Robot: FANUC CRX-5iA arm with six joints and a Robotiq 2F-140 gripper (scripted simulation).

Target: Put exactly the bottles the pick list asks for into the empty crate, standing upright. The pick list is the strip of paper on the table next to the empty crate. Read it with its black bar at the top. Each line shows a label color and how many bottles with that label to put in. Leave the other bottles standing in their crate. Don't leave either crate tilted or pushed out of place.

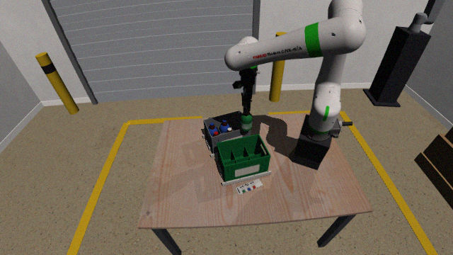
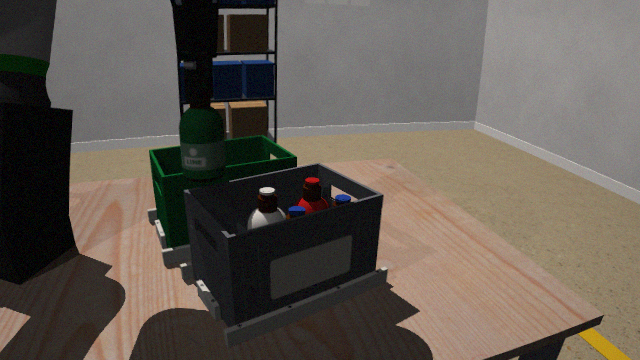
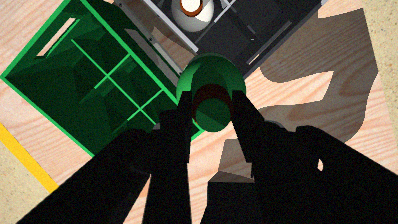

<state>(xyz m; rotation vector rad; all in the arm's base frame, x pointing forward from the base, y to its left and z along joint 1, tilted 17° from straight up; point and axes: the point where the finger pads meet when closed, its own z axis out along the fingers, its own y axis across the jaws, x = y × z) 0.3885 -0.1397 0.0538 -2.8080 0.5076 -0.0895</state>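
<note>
Now: the green-label bottle 8 cm below my hand. From my hand the other things lie so: dark grey crate (27 cm below, 13 cm ahead, 6 cm to the right); then white-label bottle (26 cm below, 11 cm ahead, 2 cm to the right); then green crate (27 cm below, 17 cm to the left, 2 cm ahead).
</note>
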